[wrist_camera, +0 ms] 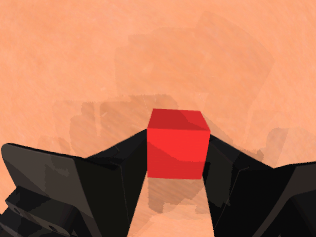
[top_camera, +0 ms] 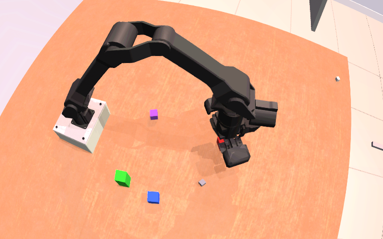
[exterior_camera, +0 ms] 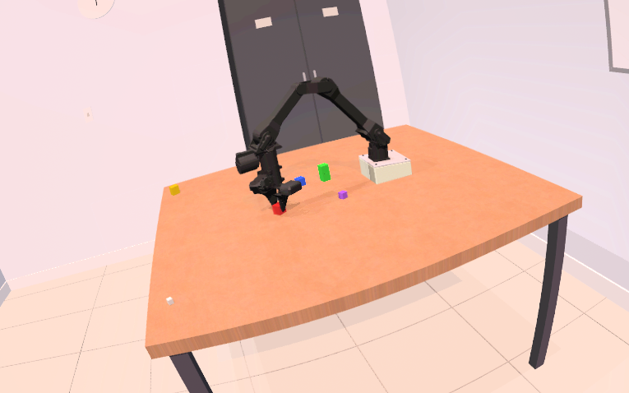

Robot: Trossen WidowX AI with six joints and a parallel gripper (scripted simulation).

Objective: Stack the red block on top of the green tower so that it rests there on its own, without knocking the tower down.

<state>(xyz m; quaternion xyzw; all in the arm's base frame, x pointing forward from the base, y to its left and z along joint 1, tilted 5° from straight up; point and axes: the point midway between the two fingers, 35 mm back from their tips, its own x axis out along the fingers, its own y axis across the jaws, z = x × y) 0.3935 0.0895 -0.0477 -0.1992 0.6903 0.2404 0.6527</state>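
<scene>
Now: the green block 21 cm behind my gripper tip, 20 cm to the right of it and 4 cm above it. From my gripper tip the other things lie so: small grey cube: 12 cm to the right, 2 cm behind; red block: 1 cm above; purple block: 21 cm behind, 2 cm to the left.
</scene>
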